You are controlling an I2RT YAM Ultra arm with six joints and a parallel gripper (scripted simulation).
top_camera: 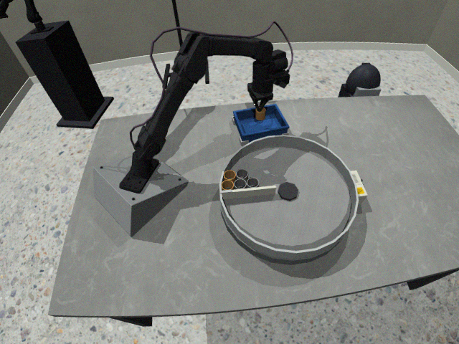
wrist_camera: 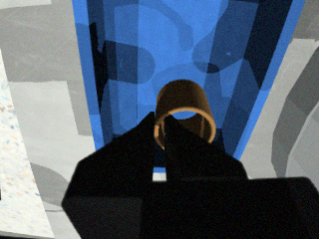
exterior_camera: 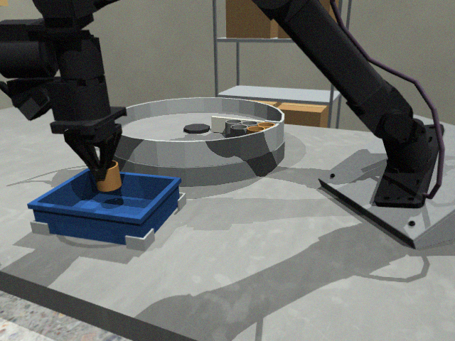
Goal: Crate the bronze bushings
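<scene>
Now: the blue crate 1 cm ahead of my hand, 2 cm to the right of it and 6 cm below it. Also, from my hand: turntable: 12 cm ahead, 35 cm to the right, 4 cm below.
</scene>
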